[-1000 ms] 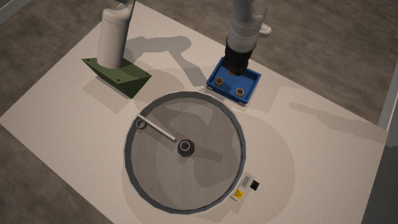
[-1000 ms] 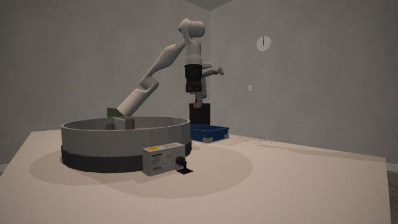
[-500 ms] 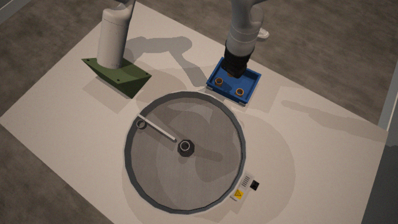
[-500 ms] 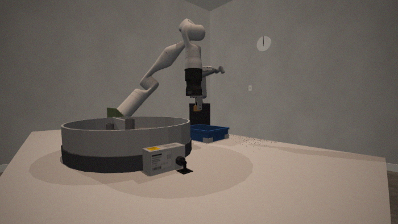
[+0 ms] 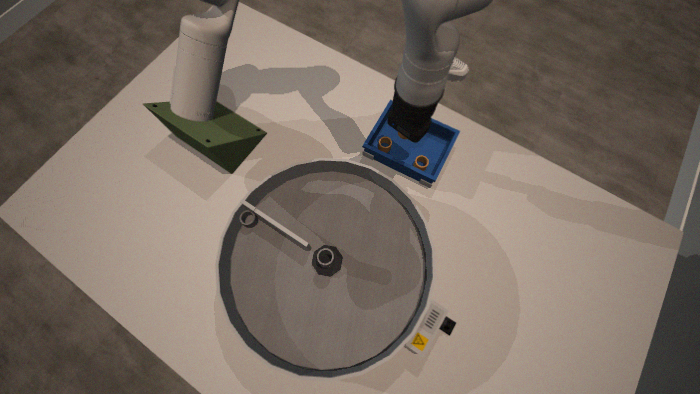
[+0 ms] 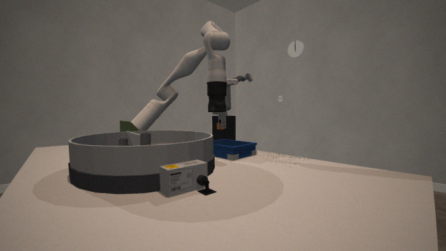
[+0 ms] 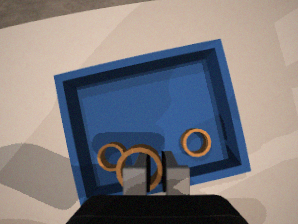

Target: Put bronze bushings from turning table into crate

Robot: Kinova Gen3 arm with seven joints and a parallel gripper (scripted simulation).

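My hand is 100 mm above the blue crate, 30 mm to the right of it and 10 mm past it. Round my hand: round turning table 310 mm to the right, 80 mm below, 40 mm ahead.
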